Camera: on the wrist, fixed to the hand. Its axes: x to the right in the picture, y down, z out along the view.
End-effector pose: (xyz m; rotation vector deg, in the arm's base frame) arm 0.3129 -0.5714 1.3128 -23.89 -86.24 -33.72
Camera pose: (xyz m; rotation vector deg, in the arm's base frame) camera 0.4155 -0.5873 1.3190 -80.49 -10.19 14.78
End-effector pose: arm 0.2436 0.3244 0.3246 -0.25 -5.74 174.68
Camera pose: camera 0.2349 0.2817 0.2302 37.70 26.11 -87.33
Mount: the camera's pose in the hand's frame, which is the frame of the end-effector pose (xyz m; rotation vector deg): 0.0048 0.0494 -0.0914 -25.09 33.60 89.98
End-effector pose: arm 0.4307 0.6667 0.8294 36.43 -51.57 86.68
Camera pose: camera 0.3908 0.7453 0.7741 -63.53 -70.30 141.13
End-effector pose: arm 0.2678 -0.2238 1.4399 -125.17 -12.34 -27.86
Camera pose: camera 0.2635 -0.3264 1.4565 -102.03 107.92 -10.93
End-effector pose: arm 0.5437 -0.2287 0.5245 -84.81 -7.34 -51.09
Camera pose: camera 0.5357 -0.3195 0.4745 -64.84 87.82 1.95
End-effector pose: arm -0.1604 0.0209 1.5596 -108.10 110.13 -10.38
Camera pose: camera -0.2417 0.0002 1.6211 -2.14 -165.45 -11.19
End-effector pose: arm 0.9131 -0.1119 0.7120 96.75 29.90 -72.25
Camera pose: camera 0.9995 -0.0576 0.7319 79.99 -14.89 26.17
